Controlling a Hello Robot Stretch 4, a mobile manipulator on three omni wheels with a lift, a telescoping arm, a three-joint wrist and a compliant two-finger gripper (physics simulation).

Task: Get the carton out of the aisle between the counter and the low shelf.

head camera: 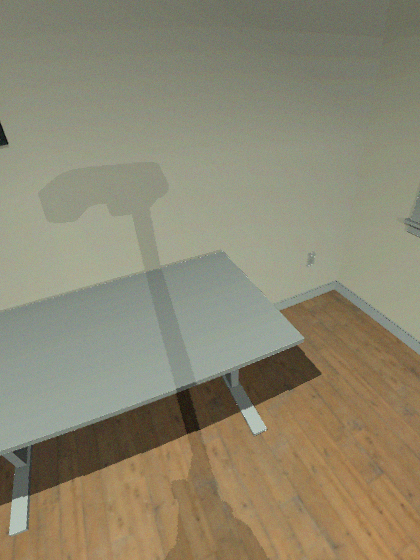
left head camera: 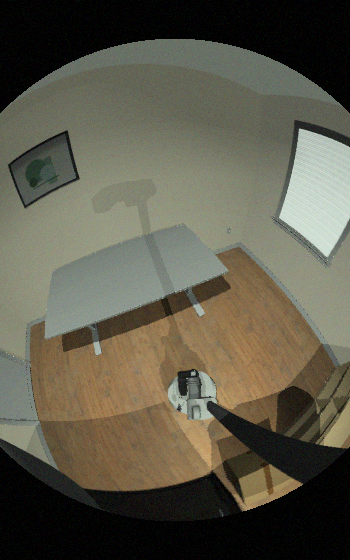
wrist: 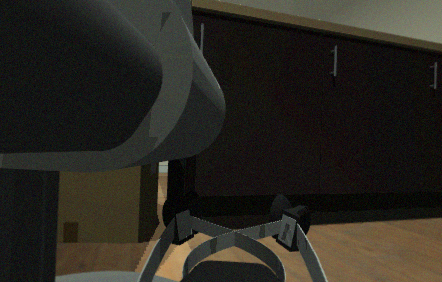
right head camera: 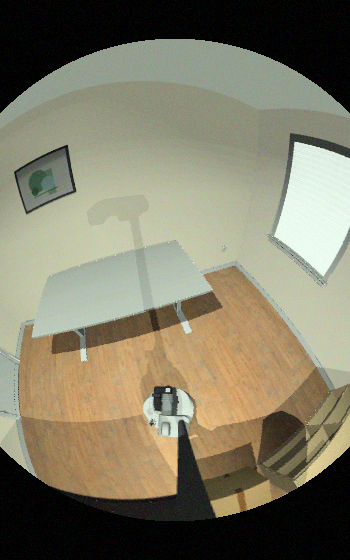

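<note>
A tan carton with a brown strip stands on the floor at the bottom right of both side head views, partly in shadow. The robot's dark arm or mast crosses in front of part of it. The dark-fronted counter is beside it, and the low shelf stands on its other side, cut off by the view edge. My gripper is open and empty low in the wrist view, with the counter front and floor beyond it. The carton is left of the gripper there.
A long grey table stands by the far wall, its feet on the wood floor. The robot's round white base stands between the table and the counter. A window is on the right wall.
</note>
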